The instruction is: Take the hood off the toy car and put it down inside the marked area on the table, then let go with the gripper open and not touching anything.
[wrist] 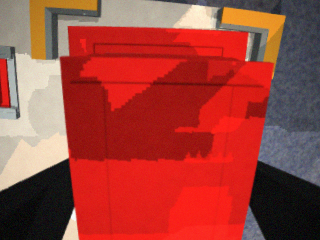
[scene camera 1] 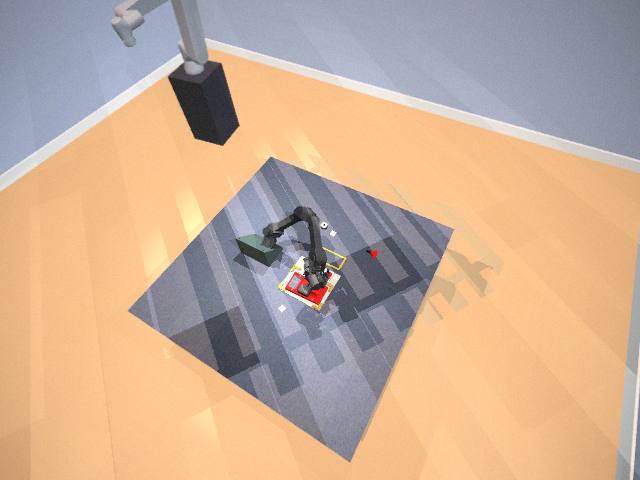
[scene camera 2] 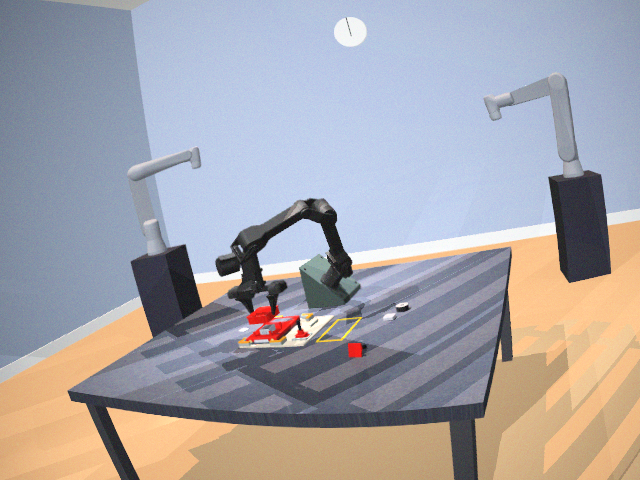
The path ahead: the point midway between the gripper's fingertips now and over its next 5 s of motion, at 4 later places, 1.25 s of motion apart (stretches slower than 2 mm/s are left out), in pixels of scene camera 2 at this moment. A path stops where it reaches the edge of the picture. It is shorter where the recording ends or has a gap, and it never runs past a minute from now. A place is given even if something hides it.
The gripper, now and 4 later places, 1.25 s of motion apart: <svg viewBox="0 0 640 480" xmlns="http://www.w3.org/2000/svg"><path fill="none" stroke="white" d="M263 315L302 302L332 300L333 309L336 318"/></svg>
